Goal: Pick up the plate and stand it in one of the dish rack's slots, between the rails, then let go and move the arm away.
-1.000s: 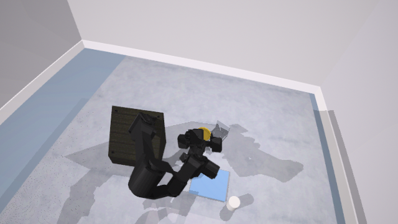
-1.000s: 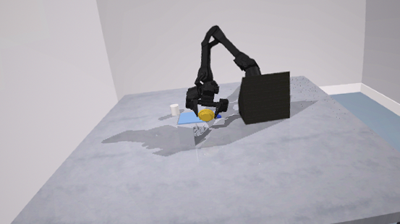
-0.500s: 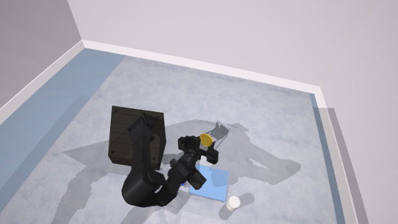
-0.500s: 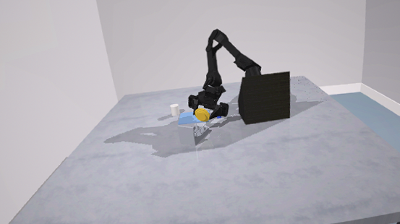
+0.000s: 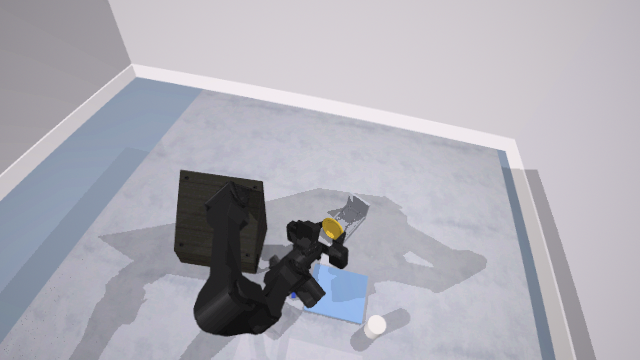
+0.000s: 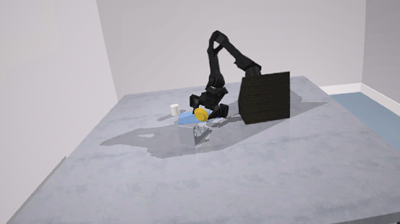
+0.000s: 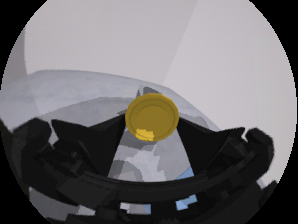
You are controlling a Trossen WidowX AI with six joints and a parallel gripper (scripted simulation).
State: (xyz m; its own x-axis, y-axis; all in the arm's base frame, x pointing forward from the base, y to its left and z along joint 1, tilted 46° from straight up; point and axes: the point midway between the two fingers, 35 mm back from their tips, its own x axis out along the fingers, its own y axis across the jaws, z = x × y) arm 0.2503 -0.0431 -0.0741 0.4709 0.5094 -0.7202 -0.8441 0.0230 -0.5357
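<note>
The dish rack lies 3 cm ahead of my gripper tip, 6 cm to the left of it and 5 cm below it. From my gripper tip the other things lie so: blue utensil 8 cm behind, 15 cm to the right, 7 cm below; then white cup 15 cm ahead, 23 cm to the right, 5 cm below; then yellow plate 1 cm to the right.
</note>
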